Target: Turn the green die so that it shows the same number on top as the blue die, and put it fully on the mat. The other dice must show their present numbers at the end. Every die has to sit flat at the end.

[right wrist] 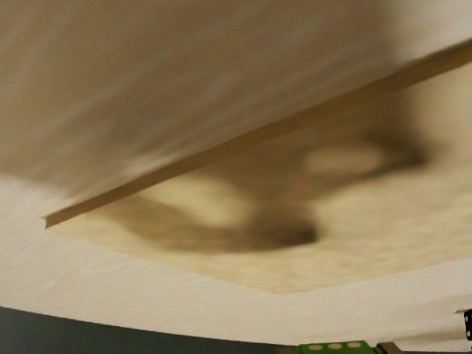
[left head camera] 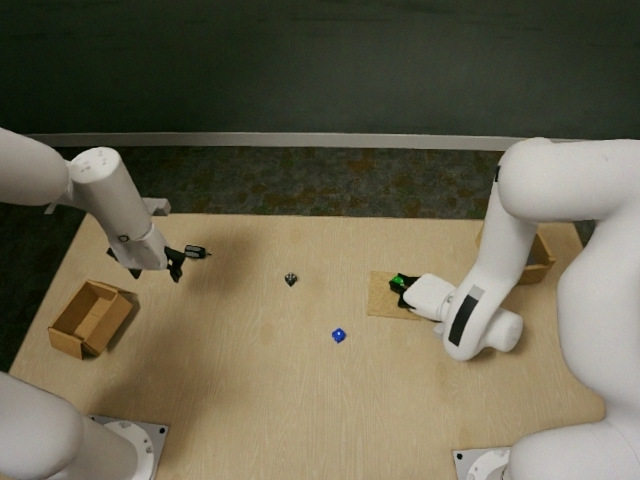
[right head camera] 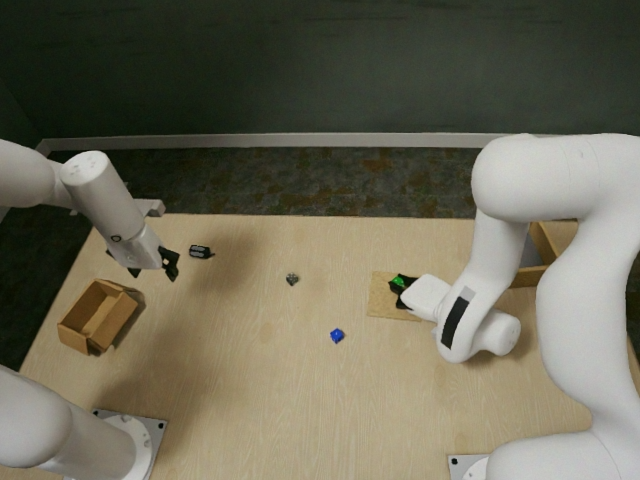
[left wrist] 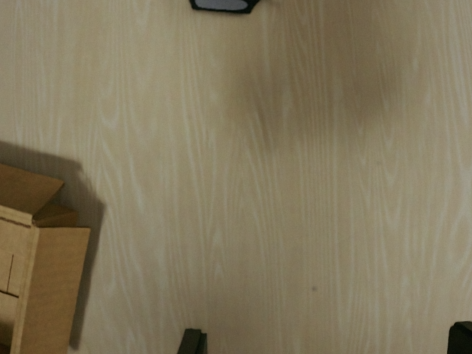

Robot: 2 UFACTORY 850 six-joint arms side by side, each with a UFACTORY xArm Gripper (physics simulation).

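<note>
The green die (left head camera: pixel 397 281) (right head camera: pixel 398 282) (right wrist: pixel 334 348) is between the fingertips of my right gripper (left head camera: pixel 398 284) (right head camera: pixel 398 284) (right wrist: pixel 338 349), which is shut on it and points sideways above the tan mat (left head camera: pixel 379 304) (right head camera: pixel 379 304) (right wrist: pixel 400 250). A row of three pips shows on one face in the right wrist view; its top number is unclear. The blue die (left head camera: pixel 338 335) (right head camera: pixel 337 335) sits on the table with one pip on top. A dark die (left head camera: pixel 290 279) (right head camera: pixel 292 279) (right wrist: pixel 468 325) lies further back, its number unreadable. My left gripper (left head camera: pixel 156 278) (right head camera: pixel 153 276) (left wrist: pixel 326 340) is open and empty, above the table at the left.
An open cardboard box (left head camera: pixel 113 320) (right head camera: pixel 117 319) (left wrist: pixel 50 280) stands at the left. A small black-and-grey object (left head camera: pixel 195 252) (right head camera: pixel 199 251) (left wrist: pixel 222 5) lies behind my left gripper. A wooden box (left head camera: pixel 536 273) (right head camera: pixel 527 277) stands at the back right, partly hidden by my right arm.
</note>
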